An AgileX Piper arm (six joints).
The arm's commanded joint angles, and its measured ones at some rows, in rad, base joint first. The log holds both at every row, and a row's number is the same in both.
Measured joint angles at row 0: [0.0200, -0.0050, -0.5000, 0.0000, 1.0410, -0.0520]
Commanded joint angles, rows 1 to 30: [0.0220, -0.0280, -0.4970, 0.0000, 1.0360, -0.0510]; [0.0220, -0.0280, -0.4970, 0.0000, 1.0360, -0.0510]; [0.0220, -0.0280, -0.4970, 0.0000, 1.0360, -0.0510]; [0.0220, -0.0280, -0.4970, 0.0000, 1.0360, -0.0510]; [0.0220, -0.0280, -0.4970, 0.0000, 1.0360, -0.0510]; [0.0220, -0.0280, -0.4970, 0.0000, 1.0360, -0.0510]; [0.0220, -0.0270, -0.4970, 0.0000, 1.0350, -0.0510]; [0.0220, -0.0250, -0.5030, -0.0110, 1.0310, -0.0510]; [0.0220, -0.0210, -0.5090, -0.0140, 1.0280, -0.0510]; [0.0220, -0.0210, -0.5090, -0.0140, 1.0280, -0.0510]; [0.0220, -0.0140, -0.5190, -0.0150, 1.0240, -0.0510]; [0.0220, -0.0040, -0.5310, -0.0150, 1.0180, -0.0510]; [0.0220, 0.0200, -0.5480, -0.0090, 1.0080, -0.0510]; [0.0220, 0.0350, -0.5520, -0.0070, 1.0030, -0.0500]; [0.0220, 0.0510, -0.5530, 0.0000, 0.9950, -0.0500]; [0.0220, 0.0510, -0.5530, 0.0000, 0.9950, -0.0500]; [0.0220, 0.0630, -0.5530, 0.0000, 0.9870, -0.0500]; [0.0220, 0.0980, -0.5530, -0.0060, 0.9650, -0.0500]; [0.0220, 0.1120, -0.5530, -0.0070, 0.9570, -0.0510]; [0.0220, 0.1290, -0.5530, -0.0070, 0.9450, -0.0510]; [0.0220, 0.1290, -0.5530, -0.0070, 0.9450, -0.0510]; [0.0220, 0.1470, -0.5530, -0.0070, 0.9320, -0.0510]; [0.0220, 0.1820, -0.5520, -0.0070, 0.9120, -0.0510]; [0.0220, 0.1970, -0.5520, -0.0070, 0.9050, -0.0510]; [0.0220, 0.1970, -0.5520, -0.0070, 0.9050, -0.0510]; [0.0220, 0.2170, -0.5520, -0.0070, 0.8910, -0.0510]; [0.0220, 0.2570, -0.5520, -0.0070, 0.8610, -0.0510]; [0.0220, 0.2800, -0.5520, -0.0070, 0.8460, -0.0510]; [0.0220, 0.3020, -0.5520, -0.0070, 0.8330, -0.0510]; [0.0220, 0.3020, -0.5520, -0.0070, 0.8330, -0.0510]
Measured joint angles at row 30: [0.0200, 0.2560, -0.5450, 0.0000, 0.8850, -0.0520]
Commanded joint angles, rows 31 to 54: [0.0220, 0.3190, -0.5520, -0.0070, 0.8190, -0.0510]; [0.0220, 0.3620, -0.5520, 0.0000, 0.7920, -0.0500]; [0.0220, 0.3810, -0.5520, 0.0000, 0.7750, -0.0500]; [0.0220, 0.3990, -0.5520, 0.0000, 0.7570, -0.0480]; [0.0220, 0.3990, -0.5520, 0.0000, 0.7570, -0.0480]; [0.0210, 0.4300, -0.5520, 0.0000, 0.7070, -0.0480]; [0.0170, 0.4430, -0.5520, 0.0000, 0.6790, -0.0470]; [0.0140, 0.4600, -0.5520, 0.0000, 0.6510, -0.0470]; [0.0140, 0.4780, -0.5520, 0.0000, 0.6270, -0.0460]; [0.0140, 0.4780, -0.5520, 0.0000, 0.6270, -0.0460]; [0.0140, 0.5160, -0.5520, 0.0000, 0.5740, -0.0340]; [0.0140, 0.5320, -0.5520, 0.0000, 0.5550, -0.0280]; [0.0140, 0.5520, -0.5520, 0.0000, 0.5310, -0.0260]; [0.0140, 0.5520, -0.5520, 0.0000, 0.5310, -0.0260]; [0.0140, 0.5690, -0.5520, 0.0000, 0.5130, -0.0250]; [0.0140, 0.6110, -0.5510, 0.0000, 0.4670, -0.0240]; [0.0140, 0.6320, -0.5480, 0.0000, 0.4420, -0.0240]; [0.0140, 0.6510, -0.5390, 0.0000, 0.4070, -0.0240]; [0.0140, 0.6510, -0.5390, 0.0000, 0.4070, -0.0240]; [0.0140, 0.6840, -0.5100, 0.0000, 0.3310, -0.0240]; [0.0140, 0.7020, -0.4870, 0.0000, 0.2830, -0.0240]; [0.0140, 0.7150, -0.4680, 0.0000, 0.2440, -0.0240]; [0.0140, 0.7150, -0.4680, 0.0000, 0.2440, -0.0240]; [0.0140, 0.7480, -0.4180, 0.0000, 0.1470, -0.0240]
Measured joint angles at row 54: [0.0190, 0.7100, -0.4710, 0.0000, 0.2790, -0.0260]
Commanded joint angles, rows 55 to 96: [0.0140, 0.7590, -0.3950, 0.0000, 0.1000, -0.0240]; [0.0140, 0.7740, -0.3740, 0.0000, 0.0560, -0.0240]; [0.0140, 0.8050, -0.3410, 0.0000, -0.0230, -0.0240]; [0.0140, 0.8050, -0.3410, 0.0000, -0.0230, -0.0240]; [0.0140, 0.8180, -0.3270, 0.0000, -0.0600, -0.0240]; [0.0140, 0.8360, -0.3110, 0.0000, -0.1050, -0.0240]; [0.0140, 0.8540, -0.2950, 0.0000, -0.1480, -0.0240]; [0.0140, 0.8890, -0.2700, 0.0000, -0.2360, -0.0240]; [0.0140, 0.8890, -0.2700, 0.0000, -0.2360, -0.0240]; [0.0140, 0.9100, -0.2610, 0.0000, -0.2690, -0.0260]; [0.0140, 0.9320, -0.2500, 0.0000, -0.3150, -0.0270]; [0.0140, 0.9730, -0.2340, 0.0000, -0.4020, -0.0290]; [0.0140, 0.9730, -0.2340, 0.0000, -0.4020, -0.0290]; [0.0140, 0.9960, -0.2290, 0.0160, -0.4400, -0.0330]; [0.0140, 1.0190, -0.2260, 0.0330, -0.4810, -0.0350]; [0.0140, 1.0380, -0.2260, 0.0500, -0.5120, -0.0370]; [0.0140, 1.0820, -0.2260, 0.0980, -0.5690, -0.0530]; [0.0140, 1.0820, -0.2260, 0.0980, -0.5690, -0.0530]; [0.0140, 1.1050, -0.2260, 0.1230, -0.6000, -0.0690]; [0.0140, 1.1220, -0.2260, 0.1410, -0.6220, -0.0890]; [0.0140, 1.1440, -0.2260, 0.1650, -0.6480, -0.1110]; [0.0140, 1.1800, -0.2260, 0.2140, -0.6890, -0.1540]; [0.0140, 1.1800, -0.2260, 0.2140, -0.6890, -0.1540]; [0.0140, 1.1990, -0.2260, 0.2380, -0.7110, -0.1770]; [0.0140, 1.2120, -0.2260, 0.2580, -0.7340, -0.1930]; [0.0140, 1.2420, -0.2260, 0.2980, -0.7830, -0.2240]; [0.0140, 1.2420, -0.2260, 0.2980, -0.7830, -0.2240]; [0.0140, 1.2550, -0.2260, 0.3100, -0.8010, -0.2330]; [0.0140, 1.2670, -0.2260, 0.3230, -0.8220, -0.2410]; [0.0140, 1.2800, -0.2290, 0.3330, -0.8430, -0.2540]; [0.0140, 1.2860, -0.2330, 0.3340, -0.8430, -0.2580]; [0.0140, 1.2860, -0.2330, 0.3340, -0.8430, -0.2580]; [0.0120, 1.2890, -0.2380, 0.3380, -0.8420, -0.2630]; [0.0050, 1.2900, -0.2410, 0.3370, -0.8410, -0.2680]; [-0.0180, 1.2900, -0.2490, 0.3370, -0.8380, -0.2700]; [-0.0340, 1.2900, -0.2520, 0.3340, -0.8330, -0.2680]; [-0.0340, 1.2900, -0.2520, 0.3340, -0.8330, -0.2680]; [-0.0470, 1.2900, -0.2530, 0.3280, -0.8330, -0.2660]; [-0.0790, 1.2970, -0.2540, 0.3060, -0.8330, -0.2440]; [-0.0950, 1.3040, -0.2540, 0.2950, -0.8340, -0.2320]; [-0.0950, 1.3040, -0.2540, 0.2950, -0.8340, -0.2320]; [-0.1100, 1.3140, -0.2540, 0.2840, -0.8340, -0.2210]
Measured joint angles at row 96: [-0.0710, 1.3000, -0.2450, 0.3170, -0.8250, -0.2480]
